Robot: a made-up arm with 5 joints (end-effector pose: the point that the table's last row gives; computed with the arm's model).
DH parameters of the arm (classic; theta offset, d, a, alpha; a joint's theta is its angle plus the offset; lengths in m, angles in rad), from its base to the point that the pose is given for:
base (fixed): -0.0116 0 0.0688 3.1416
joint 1: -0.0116 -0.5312 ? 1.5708
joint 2: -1.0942 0 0.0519 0
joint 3: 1.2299 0 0.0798 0
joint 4: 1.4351 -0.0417 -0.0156 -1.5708
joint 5: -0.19 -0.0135 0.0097 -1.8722
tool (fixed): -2.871 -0.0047 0 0
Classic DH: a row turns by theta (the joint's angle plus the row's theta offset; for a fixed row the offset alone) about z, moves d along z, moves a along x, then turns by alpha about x.
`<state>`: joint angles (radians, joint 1 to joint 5).
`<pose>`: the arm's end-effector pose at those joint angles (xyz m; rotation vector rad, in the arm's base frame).
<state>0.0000 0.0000 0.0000 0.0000 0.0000</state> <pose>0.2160 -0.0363 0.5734 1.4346 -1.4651 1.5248</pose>
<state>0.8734 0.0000 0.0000 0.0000 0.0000</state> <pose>0.1361 -0.1364 0.5734 0.6155 -1.7500 0.9549</pose>
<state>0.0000 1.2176 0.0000 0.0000 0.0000</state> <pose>0.1804 -0.0363 0.4379 1.8162 -0.6744 0.3815</pose>
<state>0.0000 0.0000 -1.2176 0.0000 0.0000</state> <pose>0.1600 -0.0363 0.6615 -0.3423 1.8445 -2.3253</pose>
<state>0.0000 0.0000 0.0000 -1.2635 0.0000</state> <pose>0.2009 -0.0363 0.5802 -0.2864 1.8235 -2.3132</pose>
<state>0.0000 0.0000 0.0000 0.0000 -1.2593</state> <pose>0.2160 -0.0323 0.5854 -1.8051 2.3290 -0.4135</pose>
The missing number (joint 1, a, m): 0.0322
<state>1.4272 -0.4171 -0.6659 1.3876 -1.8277</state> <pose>0.0487 -0.1053 0.6669 0.3562 2.6990 0.1254</pose>
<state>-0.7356 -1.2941 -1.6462 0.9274 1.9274</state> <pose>0.0313 -0.1049 0.5986 -1.1503 -1.6911 1.6463</pose>
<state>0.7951 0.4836 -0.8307 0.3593 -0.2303</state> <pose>0.1603 -0.1421 0.5861 0.7312 -1.9755 0.9419</pose>
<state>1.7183 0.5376 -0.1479 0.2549 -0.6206</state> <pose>0.0137 -0.1567 0.5210 -0.0639 -2.4217 -0.3592</pose>
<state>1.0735 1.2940 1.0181 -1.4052 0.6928</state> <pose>0.0473 -0.0501 0.4634 1.1983 -0.9471 0.2762</pose>
